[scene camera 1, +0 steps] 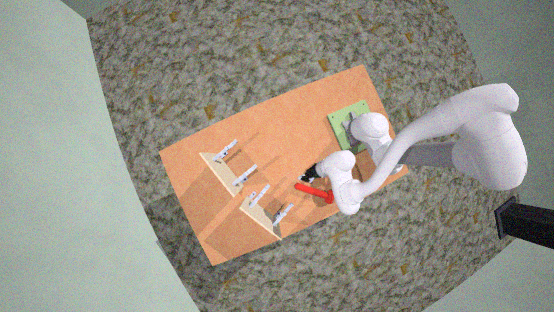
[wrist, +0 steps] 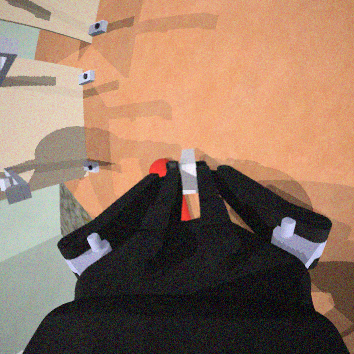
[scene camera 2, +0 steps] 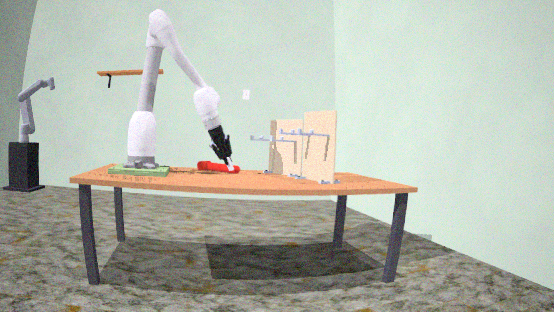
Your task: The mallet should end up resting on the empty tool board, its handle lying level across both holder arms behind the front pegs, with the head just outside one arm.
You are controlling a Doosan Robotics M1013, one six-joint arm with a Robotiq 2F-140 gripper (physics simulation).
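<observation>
The red mallet lies flat on the orange table, with its head towards the arm. My gripper is shut with nothing between the fingers. Its tips are down at the table beside the handle's far end. In the wrist view only a red end and a sliver of the mallet show, left of and under the closed fingers. Two tan tool boards stand upright nearby. Each carries two grey holder arms, all bare.
The arm's base stands on a green plate at one table end. A second grey arm on a black pedestal stands on the floor beyond. A small shelf hangs on the back wall.
</observation>
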